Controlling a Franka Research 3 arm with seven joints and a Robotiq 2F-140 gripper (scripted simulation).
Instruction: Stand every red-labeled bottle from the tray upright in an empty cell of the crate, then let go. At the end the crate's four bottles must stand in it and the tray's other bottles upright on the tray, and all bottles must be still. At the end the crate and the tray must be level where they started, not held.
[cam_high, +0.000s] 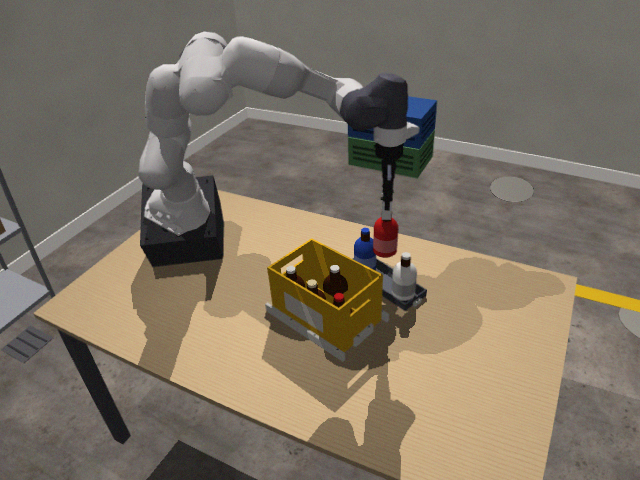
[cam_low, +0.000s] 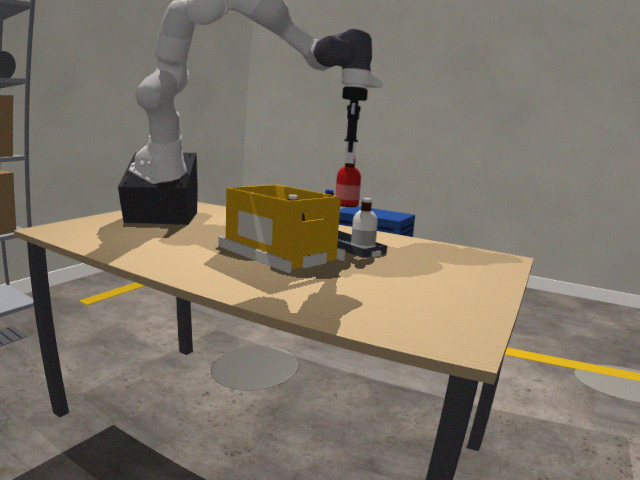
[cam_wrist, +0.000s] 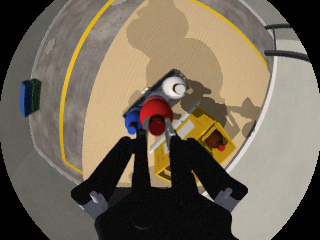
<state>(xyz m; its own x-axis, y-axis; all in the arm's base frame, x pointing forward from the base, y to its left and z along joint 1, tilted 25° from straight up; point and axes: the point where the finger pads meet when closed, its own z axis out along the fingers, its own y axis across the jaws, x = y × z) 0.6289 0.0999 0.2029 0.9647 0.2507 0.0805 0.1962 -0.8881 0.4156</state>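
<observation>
Right now the red-labeled bottle is 8 cm below my hand. Round my hand: blue-labeled bottle (7 cm behind, 5 cm to the left, 21 cm below); then white-labeled bottle (7 cm ahead, 5 cm to the right, 21 cm below); then yellow crate (14 cm behind, 19 cm to the right, 21 cm below).
</observation>
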